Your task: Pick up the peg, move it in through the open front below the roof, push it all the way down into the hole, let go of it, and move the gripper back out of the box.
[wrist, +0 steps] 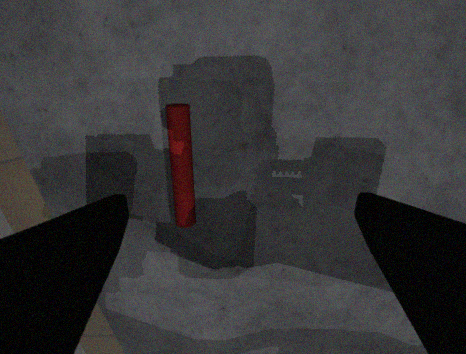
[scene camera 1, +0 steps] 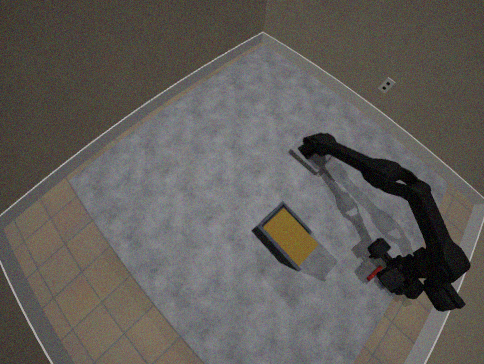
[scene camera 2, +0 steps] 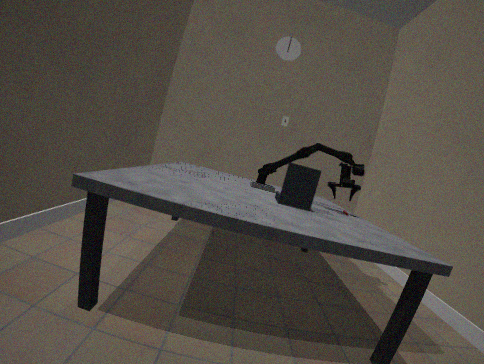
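Pixels of known places: gripper, fingertip midpoint: (wrist: pixel 243 204) (scene camera 1: pixel 378 267) (scene camera 2: pixel 342 200); arm's base, link origin: (scene camera 1: pixel 307 150) (scene camera 2: pixel 260 183).
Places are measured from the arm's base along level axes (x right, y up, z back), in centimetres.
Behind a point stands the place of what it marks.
The red peg (scene camera 1: pixel 374 273) @[y -2.1, x -54.9, z -12.8 cm] (scene camera 2: pixel 345 213) @[y -2.7, x -54.4, z -14.8 cm] (wrist: pixel 181 167) @[y -1.9, x -55.0, z -12.6 cm] lies on its side on the table. In the wrist view its length runs up and down, across the line between the fingertips, and it is left of the middle. My gripper (scene camera 1: pixel 386 264) @[y 4.3, x -50.5, z -13.2 cm] (scene camera 2: pixel 343 198) @[y 4.3, x -50.5, z -13.2 cm] (wrist: pixel 243 204) @[y 4.3, x -50.5, z -13.2 cm] is open and empty, pointing down and hovering above the table over the peg's area. The box (scene camera 1: pixel 290 237) @[y 16.9, x -19.6, z -35.2 cm] (scene camera 2: pixel 300 187) @[y 6.8, x -20.2, z -40.0 cm] stands upright on the table, apart from the peg, with a yellow roof and dark walls. Its hole is hidden under the roof, and I cannot tell its open front clearly.
The table (scene camera 1: pixel 175 200) @[y -3.3, x 15.7, z -58.0 cm] (scene camera 2: pixel 165 187) @[y -3.3, x 29.5, z -74.5 cm] carries the box, the peg and the arm's base. The arm (scene camera 1: pixel 390 175) @[y 29.3, x -22.7, z -7.7 cm] (scene camera 2: pixel 318 147) @[y 30.9, x -28.6, z -10.2 cm] arches from its base to the gripper, passing high beside the box. The table's edge lies close to the peg. Shadows of the arm and gripper fall around the peg.
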